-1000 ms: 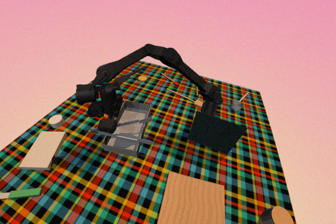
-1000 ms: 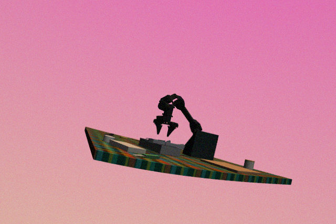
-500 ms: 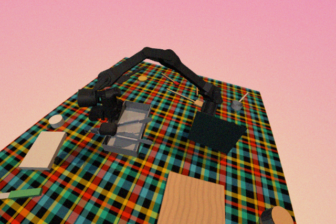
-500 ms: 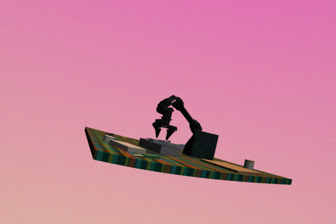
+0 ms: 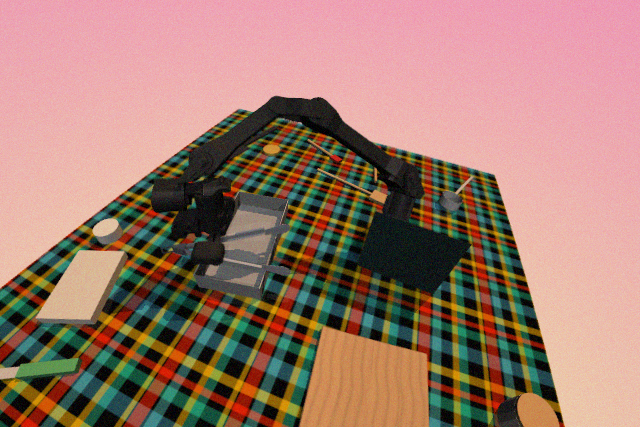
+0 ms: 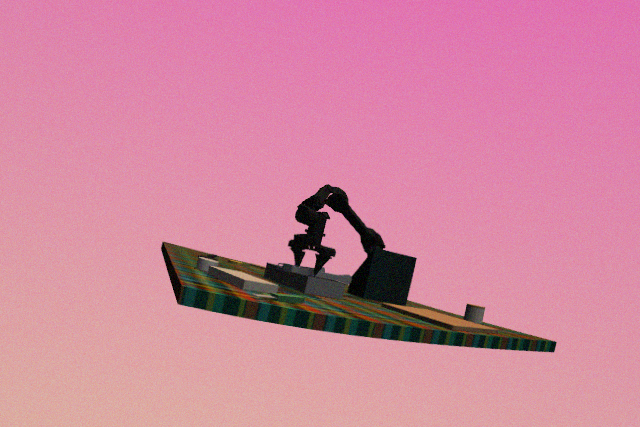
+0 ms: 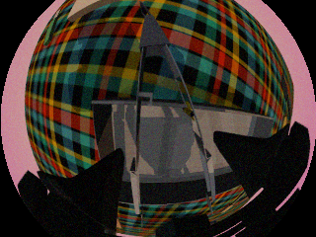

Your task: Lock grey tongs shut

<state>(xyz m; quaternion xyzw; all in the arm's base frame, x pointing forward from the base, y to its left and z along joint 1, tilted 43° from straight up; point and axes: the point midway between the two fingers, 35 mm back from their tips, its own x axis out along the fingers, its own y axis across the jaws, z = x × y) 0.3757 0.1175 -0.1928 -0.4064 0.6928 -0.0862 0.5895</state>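
My gripper tip is now 80 mm to the left of the grey roasting tin, 40 mm above it and 20 mm past it. Also, from my gripper tip: pale block (250 mm ahead, 210 mm to the left, 50 mm below); green-handled tool (390 mm to the left, 190 mm ahead, 60 mm below); white cylinder (340 mm ahead, 80 mm to the left, 50 mm below).
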